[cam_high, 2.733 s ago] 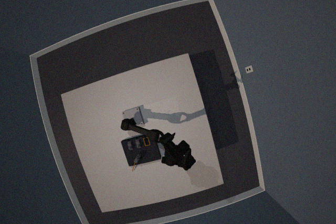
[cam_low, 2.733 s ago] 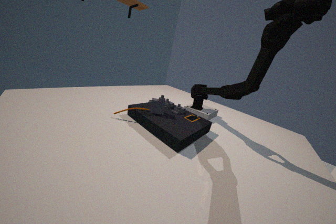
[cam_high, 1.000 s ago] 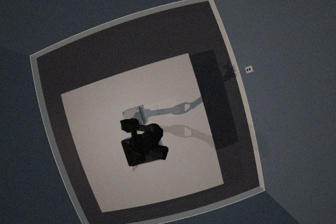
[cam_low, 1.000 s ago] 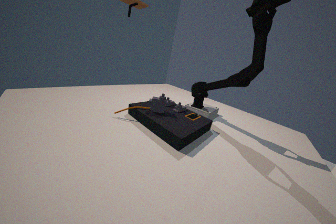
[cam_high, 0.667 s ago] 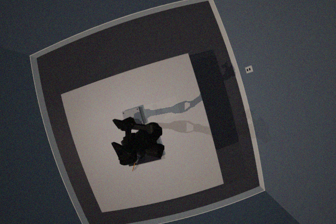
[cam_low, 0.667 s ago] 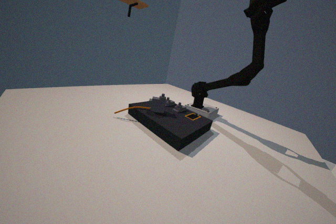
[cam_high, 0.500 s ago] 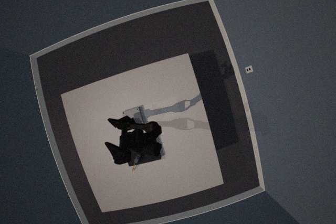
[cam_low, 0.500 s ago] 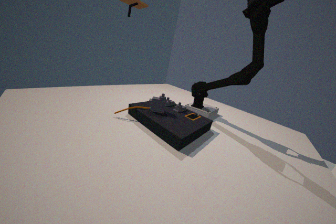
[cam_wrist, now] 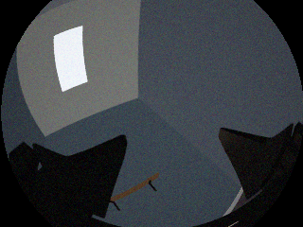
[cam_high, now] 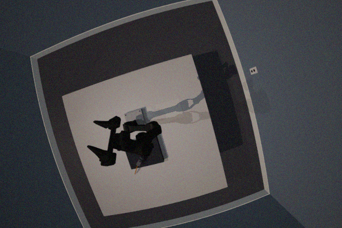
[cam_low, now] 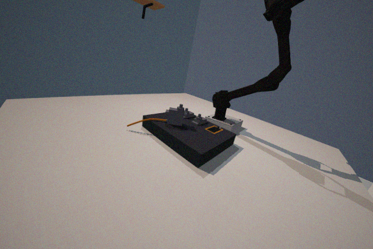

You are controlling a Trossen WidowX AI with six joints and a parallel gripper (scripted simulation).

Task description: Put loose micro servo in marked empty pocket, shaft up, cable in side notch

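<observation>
The dark deck lies 680 mm below my gripper tip, 360 mm ahead of it and 140 mm to the right of it.
</observation>
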